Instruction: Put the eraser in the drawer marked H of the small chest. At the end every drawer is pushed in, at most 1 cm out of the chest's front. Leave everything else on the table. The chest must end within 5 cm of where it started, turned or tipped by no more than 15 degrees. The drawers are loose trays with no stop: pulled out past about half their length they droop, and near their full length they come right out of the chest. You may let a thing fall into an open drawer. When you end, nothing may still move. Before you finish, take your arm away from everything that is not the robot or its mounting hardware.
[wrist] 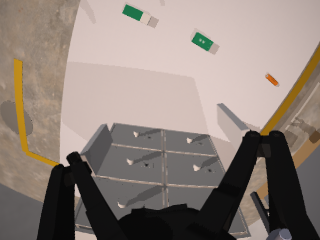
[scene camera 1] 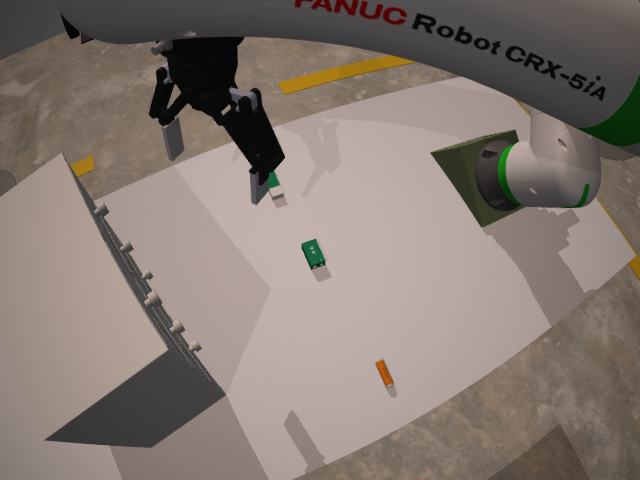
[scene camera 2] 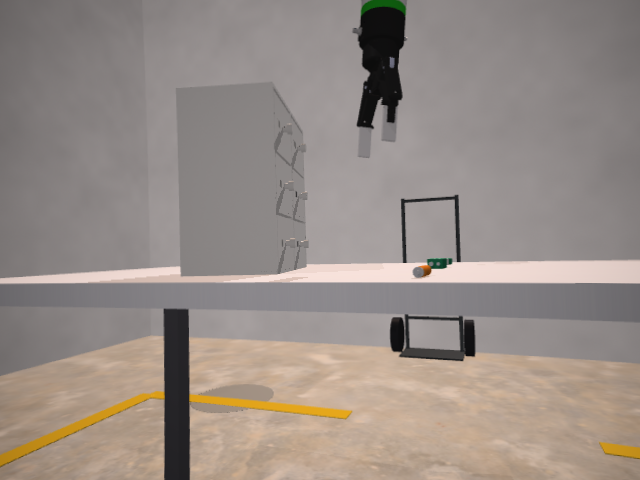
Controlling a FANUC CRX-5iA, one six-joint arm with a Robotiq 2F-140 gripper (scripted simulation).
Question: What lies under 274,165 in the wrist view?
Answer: My gripper.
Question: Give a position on a drawer H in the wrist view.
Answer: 175,142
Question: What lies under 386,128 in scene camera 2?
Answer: My gripper.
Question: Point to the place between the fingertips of my gripper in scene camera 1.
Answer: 215,174
